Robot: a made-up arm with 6 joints. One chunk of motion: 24 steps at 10 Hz.
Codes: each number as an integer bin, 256 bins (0 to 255) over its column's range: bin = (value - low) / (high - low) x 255, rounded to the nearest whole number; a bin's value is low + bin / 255 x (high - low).
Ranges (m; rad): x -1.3..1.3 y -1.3..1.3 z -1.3..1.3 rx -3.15..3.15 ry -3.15..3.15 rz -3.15..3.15
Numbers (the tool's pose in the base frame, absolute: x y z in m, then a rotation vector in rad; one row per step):
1: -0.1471 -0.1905 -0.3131 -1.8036 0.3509 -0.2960
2: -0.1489 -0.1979 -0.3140 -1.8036 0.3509 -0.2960
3: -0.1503 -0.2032 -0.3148 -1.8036 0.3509 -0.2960
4: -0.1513 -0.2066 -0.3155 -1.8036 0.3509 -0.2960
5: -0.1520 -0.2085 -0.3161 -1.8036 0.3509 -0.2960
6: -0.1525 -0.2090 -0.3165 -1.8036 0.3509 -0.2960
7: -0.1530 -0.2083 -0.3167 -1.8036 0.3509 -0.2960
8: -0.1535 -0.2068 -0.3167 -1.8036 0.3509 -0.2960
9: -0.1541 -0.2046 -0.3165 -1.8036 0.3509 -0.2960
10: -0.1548 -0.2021 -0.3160 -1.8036 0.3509 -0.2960
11: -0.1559 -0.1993 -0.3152 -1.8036 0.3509 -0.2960
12: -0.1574 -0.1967 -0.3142 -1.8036 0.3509 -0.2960
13: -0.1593 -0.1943 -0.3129 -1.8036 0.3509 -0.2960
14: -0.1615 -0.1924 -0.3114 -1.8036 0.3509 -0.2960
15: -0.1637 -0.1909 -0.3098 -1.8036 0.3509 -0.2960
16: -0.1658 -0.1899 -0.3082 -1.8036 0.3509 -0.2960
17: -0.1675 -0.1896 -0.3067 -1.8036 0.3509 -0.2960
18: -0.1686 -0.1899 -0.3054 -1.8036 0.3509 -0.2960
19: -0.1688 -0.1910 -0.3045 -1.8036 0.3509 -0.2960
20: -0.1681 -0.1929 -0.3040 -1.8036 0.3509 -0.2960
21: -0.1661 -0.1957 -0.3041 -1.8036 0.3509 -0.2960
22: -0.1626 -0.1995 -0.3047 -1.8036 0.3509 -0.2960
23: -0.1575 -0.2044 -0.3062 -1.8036 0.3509 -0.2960
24: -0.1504 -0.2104 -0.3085 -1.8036 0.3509 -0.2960
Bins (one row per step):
1: 113 109 97 54 142 116
2: 113 108 97 54 142 116
3: 113 108 97 54 142 116
4: 113 107 97 54 142 116
5: 113 107 96 54 142 116
6: 113 107 96 54 142 116
7: 112 107 96 54 142 116
8: 112 107 96 54 142 116
9: 112 107 96 54 142 116
10: 112 108 97 54 142 116
11: 112 108 97 54 142 116
12: 112 108 97 54 142 116
13: 112 108 97 54 142 116
14: 112 109 97 54 142 116
15: 111 109 97 54 142 116
16: 111 109 97 54 142 116
17: 111 109 97 54 142 116
18: 111 109 98 54 142 116
19: 111 109 98 54 142 116
20: 111 109 98 54 142 116
21: 111 108 98 54 142 116
22: 112 108 98 54 142 116
23: 112 107 97 54 142 116
24: 113 107 97 54 142 116

